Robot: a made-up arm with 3 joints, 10 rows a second.
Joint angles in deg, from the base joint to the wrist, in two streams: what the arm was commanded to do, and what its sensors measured. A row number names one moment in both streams.
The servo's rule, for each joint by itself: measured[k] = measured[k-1] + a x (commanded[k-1-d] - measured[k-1]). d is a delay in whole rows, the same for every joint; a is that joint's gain. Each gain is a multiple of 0.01, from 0.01 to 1. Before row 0 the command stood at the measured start. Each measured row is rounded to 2 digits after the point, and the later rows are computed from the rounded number. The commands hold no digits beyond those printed.
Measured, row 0: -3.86, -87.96, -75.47
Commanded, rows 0 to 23: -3.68, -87.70, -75.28; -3.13, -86.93, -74.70; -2.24, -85.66, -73.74; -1.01, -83.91, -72.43; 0.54, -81.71, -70.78; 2.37, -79.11, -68.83; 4.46, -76.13, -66.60; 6.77, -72.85, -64.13; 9.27, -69.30, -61.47; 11.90, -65.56, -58.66; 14.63, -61.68, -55.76; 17.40, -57.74, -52.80; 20.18, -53.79, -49.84; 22.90, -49.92, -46.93; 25.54, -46.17, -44.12; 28.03, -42.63, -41.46; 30.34, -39.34, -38.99; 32.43, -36.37, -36.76; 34.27, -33.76, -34.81; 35.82, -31.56, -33.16; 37.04, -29.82, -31.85; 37.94, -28.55, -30.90; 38.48, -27.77, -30.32; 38.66, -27.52, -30.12
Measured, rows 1 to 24: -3.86, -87.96, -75.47; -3.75, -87.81, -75.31; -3.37, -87.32, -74.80; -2.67, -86.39, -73.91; -1.64, -85.00, -72.67; -0.29, -83.16, -71.08; 1.36, -80.89, -69.19; 3.28, -78.22, -67.01; 5.44, -75.21, -64.59; 7.81, -71.90, -61.97; 10.35, -68.35, -59.19; 13.00, -64.61, -56.31; 15.73, -60.76, -53.36; 18.49, -56.86, -50.40; 21.22, -52.97, -47.49; 23.90, -49.16, -44.66; 26.46, -45.50, -41.97; 28.87, -42.05, -39.47; 31.08, -38.87, -37.19; 33.06, -36.01, -35.19; 34.77, -33.52, -33.48; 36.18, -31.45, -32.11; 37.27, -29.83, -31.09; 38.02, -28.68, -30.44
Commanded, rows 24 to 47: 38.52, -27.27, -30.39; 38.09, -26.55, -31.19; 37.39, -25.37, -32.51; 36.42, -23.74, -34.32; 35.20, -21.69, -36.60; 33.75, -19.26, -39.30; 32.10, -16.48, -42.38; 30.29, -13.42, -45.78; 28.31, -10.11, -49.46; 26.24, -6.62, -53.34; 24.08, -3.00, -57.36; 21.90, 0.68, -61.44; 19.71, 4.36, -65.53; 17.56, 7.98, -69.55; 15.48, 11.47, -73.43; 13.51, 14.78, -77.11; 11.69, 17.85, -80.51; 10.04, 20.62, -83.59; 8.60, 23.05, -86.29; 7.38, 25.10, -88.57; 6.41, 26.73, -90.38; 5.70, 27.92, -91.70; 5.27, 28.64, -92.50; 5.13, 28.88, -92.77
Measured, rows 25 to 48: 38.42, -28.03, -30.17; 38.48, -27.60, -30.35; 38.24, -27.01, -31.06; 37.71, -26.09, -32.28; 36.91, -24.77, -33.99; 35.85, -23.05, -36.18; 34.55, -20.93, -38.80; 33.03, -18.44, -41.81; 31.33, -15.63, -45.14; 29.46, -12.54, -48.77; 27.46, -9.22, -52.61; 25.36, -5.74, -56.60; 23.21, -2.14, -60.67; 21.04, 1.50, -64.75; 18.88, 5.13, -68.78; 16.77, 8.68, -72.69; 14.75, 12.10, -76.40; 12.85, 15.32, -79.85; 11.11, 18.29, -82.99; 9.55, 20.96, -85.76; 8.20, 23.28, -88.12; 7.09, 25.21, -90.02; 6.23, 26.73, -91.43; 5.63, 27.80, -92.33
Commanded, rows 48 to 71: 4.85, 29.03, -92.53; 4.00, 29.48, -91.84; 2.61, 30.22, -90.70; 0.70, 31.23, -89.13; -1.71, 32.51, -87.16; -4.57, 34.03, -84.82; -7.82, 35.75, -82.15; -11.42, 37.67, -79.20; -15.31, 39.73, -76.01; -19.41, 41.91, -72.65; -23.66, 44.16, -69.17; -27.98, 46.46, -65.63; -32.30, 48.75, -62.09; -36.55, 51.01, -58.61; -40.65, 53.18, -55.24; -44.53, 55.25, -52.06; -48.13, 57.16, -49.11; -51.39, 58.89, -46.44; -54.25, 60.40, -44.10; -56.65, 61.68, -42.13; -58.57, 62.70, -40.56; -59.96, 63.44, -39.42; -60.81, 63.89, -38.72; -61.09, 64.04, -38.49
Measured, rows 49 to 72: 5.32, 28.40, -92.70; 5.03, 28.75, -92.56; 4.39, 29.16, -91.96; 3.29, 29.75, -90.90; 1.68, 30.58, -89.41; -0.42, 31.66, -87.52; -2.99, 32.99, -85.25; -5.98, 34.54, -82.65; -9.35, 36.29, -79.75; -13.05, 38.22, -76.61; -16.99, 40.29, -73.28; -21.13, 42.46, -69.83; -25.38, 44.70, -66.30; -29.67, 46.97, -62.76; -33.94, 49.23, -59.27; -38.10, 51.44, -55.88; -42.09, 53.57, -52.67; -45.83, 55.58, -49.68; -49.28, 57.43, -46.96; -52.36, 59.09, -44.56; -55.02, 60.54, -42.52; -57.22, 61.75, -40.87; -58.92, 62.70, -39.65; -60.09, 63.37, -38.87
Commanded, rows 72 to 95: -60.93, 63.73, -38.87; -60.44, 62.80, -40.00; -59.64, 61.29, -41.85; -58.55, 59.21, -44.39; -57.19, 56.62, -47.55; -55.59, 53.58, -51.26; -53.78, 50.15, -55.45; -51.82, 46.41, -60.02; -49.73, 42.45, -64.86; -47.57, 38.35, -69.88; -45.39, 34.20, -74.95; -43.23, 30.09, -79.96; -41.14, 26.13, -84.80; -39.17, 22.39, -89.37; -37.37, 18.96, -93.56; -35.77, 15.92, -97.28; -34.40, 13.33, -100.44; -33.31, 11.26, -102.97; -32.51, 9.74, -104.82; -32.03, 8.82, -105.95; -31.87, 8.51, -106.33; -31.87, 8.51, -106.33; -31.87, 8.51, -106.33; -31.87, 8.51, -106.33
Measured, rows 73 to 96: -60.71, 63.75, -38.55; -60.85, 63.74, -38.82; -60.60, 63.21, -39.81; -60.00, 62.13, -41.52; -59.10, 60.49, -43.93; -57.92, 58.32, -46.97; -56.48, 55.67, -50.57; -54.81, 52.58, -54.67; -52.96, 49.12, -59.16; -50.96, 45.38, -63.95; -48.86, 41.44, -68.93; -46.71, 37.39, -73.99; -44.55, 33.30, -79.00; -42.44, 29.28, -83.87; -40.41, 25.42, -88.49; -38.53, 21.80, -92.75; -36.82, 18.51, -96.56; -35.32, 15.61, -99.82; -34.07, 13.17, -102.47; -33.10, 11.25, -104.44; -32.44, 9.89, -105.71; -32.09, 9.12, -106.23; -31.95, 8.78, -106.31; -31.90, 8.63, -106.33
